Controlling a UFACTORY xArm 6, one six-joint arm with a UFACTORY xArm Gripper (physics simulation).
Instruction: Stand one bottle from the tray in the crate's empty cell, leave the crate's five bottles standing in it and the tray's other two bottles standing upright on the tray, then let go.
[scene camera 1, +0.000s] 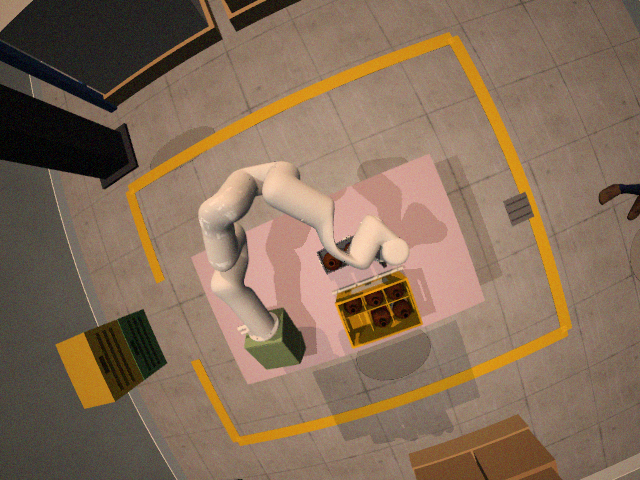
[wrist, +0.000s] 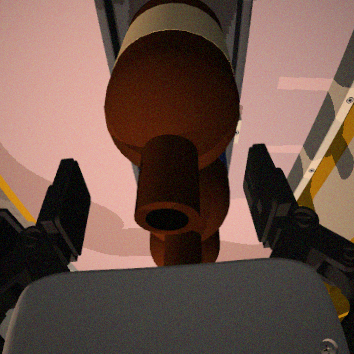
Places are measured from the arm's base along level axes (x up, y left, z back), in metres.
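Pixels of known places: gripper, fingertip midpoint: (wrist: 163, 171); arm's base, origin of the base link: (scene camera 1: 264, 326).
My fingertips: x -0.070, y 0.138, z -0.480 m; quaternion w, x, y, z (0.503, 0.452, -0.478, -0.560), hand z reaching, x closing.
For each thing: its top centre in the pictures, then the offset to it from my fingertips. "spot": a spot on its surface instead. Level surfaces: height alone.
- yellow crate, middle of its top: (scene camera 1: 379, 314) dx +0.052, dy -0.248, dz +0.067 m
- narrow grey tray, surface spot: (wrist: 245, 35) spot: dx -0.098, dy -0.053, dz -0.029 m
- tray bottle, middle of its top: (scene camera 1: 331, 263) dx +0.037, dy -0.012, dz +0.158 m
- nearest bottle, middle of its top: (wrist: 166, 220) dx +0.037, dy -0.003, dz -0.015 m
- second bottle, middle of its top: (wrist: 182, 284) dx +0.037, dy -0.010, dz +0.072 m
- white rail, middle of its top: (wrist: 328, 139) (scene camera 1: 367, 281) dx -0.093, dy -0.150, dz +0.064 m
- pink mat, its level: dx -0.123 m
The yellow crate (scene camera 1: 357, 344) (wrist: 325, 172) holds five brown bottles; its empty cell (scene camera 1: 361, 324) is at the lower left in the scene view. The narrow grey tray (scene camera 1: 325, 266) (wrist: 245, 35) lies beside the crate, partly hidden under the arm. A tray bottle (scene camera 1: 332, 262) shows at its left end. In the wrist view the nearest bottle (wrist: 172, 100) stands on the tray, neck towards the camera. A second bottle (wrist: 216, 195) and a third (wrist: 210, 247) show partly behind its neck. My gripper (wrist: 163, 171) is open and empty, its fingers apart on either side of the necks; the arm hides it in the scene view.
A white rail (scene camera 1: 368, 281) (wrist: 312, 171) runs along the crate's tray side. The green arm base (scene camera 1: 273, 346) stands left of the crate on the pink mat (scene camera 1: 454, 268). Yellow floor tape (scene camera 1: 496, 121) surrounds the area. Stacked boxes (scene camera 1: 111, 359) stand at the left.
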